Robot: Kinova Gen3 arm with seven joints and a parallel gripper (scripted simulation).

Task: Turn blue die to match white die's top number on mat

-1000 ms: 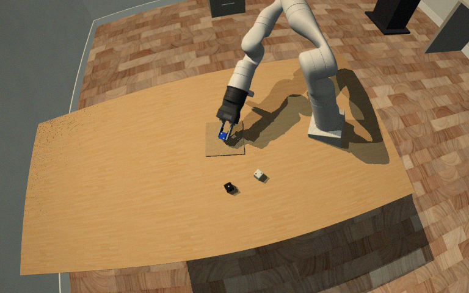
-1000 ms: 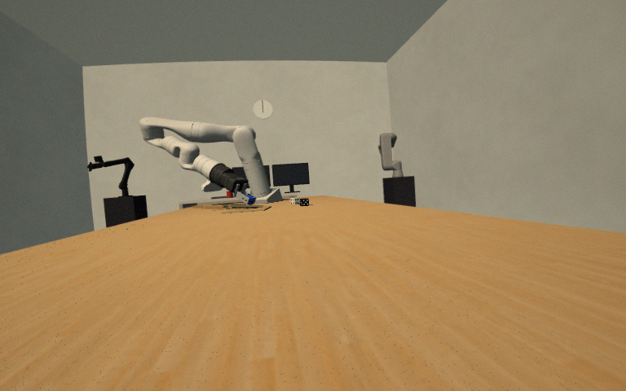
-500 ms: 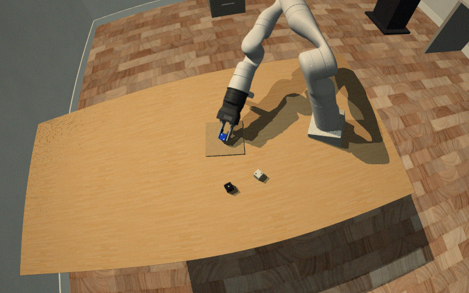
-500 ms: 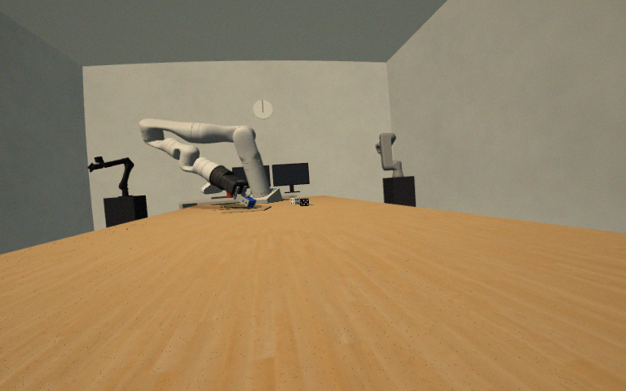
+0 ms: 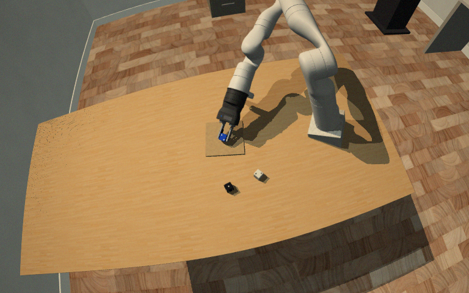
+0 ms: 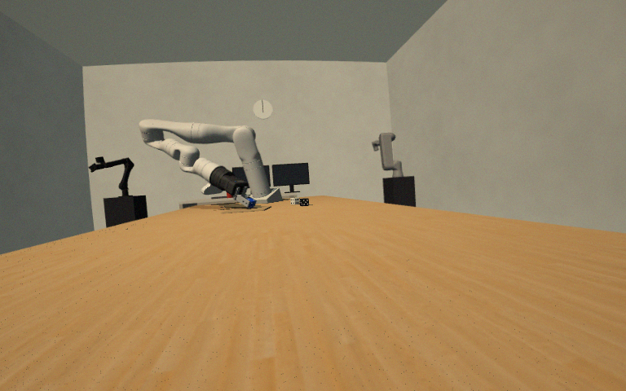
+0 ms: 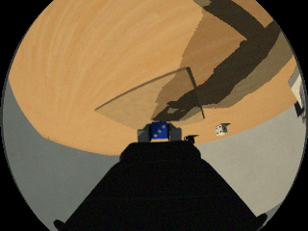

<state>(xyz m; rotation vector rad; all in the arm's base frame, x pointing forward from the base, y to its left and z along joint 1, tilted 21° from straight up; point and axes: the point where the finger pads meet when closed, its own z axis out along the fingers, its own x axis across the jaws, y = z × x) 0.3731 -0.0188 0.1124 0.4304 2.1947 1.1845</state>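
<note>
The blue die is 1 cm to the left of my hand. Also, from my hand: tan mat: 3 cm below; then black die: 2 cm ahead, 19 cm to the left, 2 cm below; then white die: 8 cm behind, 17 cm to the left, 2 cm below.
</note>
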